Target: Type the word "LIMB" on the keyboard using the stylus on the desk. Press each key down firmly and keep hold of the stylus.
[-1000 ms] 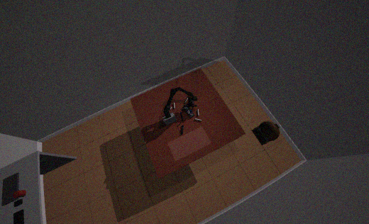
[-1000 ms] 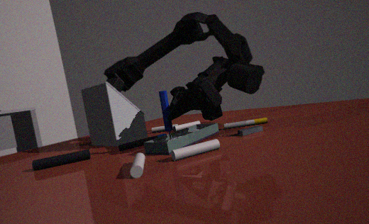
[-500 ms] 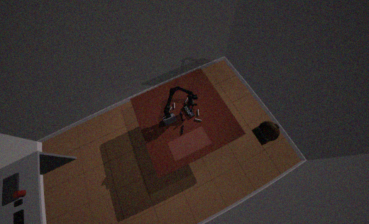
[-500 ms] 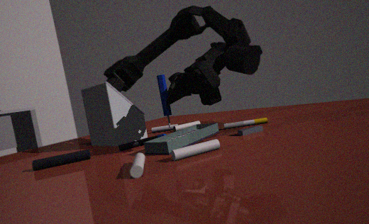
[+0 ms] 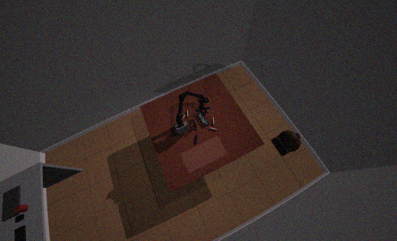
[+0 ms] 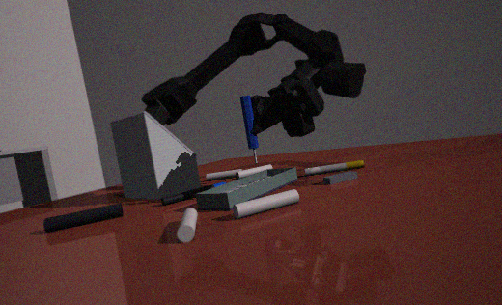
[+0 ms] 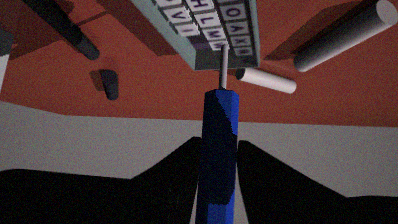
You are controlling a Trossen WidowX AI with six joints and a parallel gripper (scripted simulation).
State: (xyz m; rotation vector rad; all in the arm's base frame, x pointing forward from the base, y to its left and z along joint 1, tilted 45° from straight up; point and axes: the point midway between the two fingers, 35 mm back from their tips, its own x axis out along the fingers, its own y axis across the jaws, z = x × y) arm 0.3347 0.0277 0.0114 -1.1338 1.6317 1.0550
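My gripper tip is now 20 mm past the L key, 30 mm to the left of it and 100 mm above it. Also, from my gripper tip: small grey block: 110 mm ahead, 100 mm to the left, 100 mm below; then blue stylus: 10 mm below; then M key: 20 mm behind, 50 mm to the right, 100 mm below.
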